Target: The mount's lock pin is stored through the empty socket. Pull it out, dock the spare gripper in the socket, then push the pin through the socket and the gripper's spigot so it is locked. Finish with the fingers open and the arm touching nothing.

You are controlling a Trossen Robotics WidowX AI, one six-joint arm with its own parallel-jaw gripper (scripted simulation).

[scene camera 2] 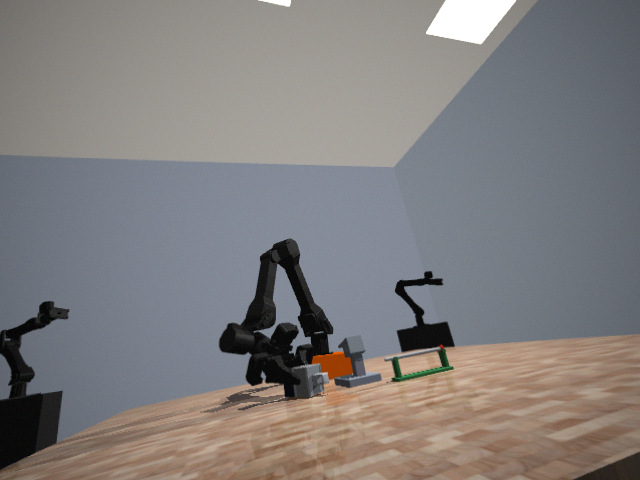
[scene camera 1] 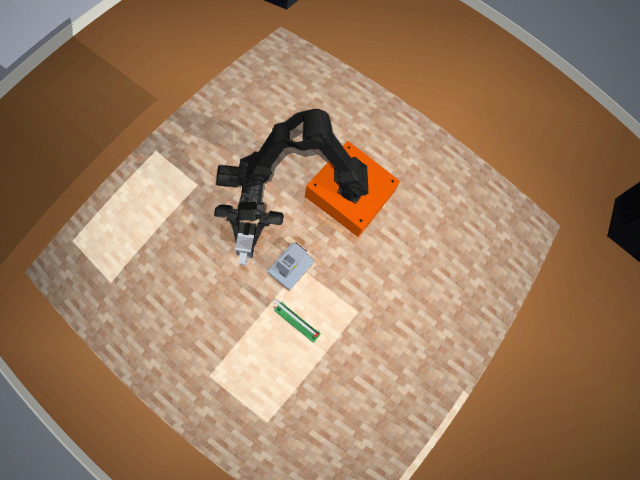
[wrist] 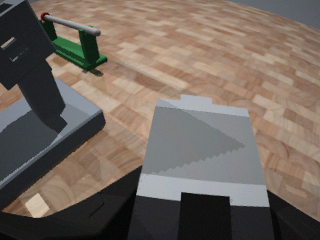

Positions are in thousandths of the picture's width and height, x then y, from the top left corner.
Labels:
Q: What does my gripper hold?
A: A spare gripper.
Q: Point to a grey mount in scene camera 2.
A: At 552,724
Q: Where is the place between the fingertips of my gripper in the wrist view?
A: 602,748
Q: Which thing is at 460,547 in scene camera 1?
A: A grey mount.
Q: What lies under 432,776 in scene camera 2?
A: My gripper.

